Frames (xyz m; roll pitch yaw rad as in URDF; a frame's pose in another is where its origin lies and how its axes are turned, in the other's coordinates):
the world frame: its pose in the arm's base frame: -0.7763 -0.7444 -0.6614 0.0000 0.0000 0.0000
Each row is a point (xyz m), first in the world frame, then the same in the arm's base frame.
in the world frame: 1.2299 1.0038 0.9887
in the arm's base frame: 0.4536 0.2594 0.3273
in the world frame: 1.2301 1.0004 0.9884
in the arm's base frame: 0.4538 0.2560 0.3270
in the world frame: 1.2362 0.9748 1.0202
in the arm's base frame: 0.4599 0.2304 0.3588
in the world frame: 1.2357 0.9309 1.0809
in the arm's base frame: 0.4594 0.1865 0.4195
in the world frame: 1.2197 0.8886 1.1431
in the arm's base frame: 0.4434 0.1442 0.4817
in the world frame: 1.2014 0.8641 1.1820
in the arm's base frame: 0.4251 0.1197 0.5206
